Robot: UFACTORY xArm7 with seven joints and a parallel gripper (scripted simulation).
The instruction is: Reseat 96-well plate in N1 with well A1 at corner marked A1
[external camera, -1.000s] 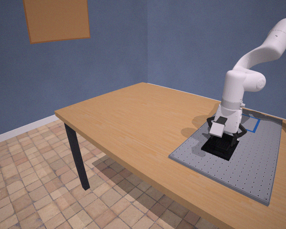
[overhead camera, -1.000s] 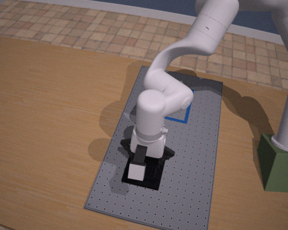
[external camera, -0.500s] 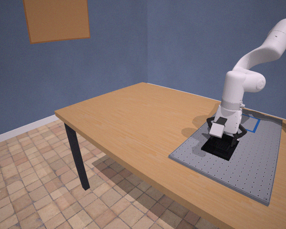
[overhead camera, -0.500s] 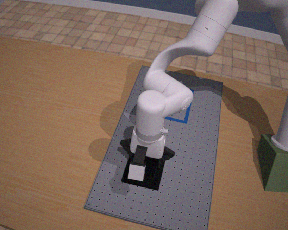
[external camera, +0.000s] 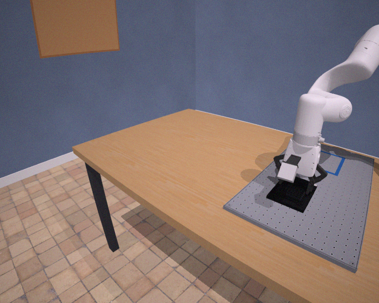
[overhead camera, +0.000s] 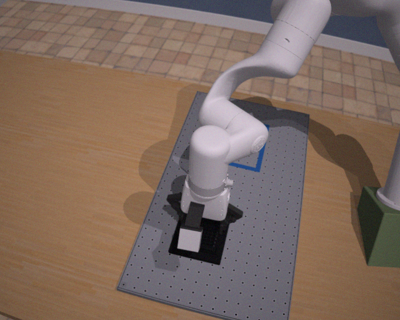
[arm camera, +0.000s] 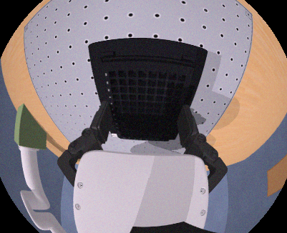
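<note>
My hand is 10 mm above the black 96-well plate. From my hand the other things lie so: black plate nest N1 (30 mm below); then small white A1 mark (80 mm to the right, 50 mm behind, 20 mm below).
</note>
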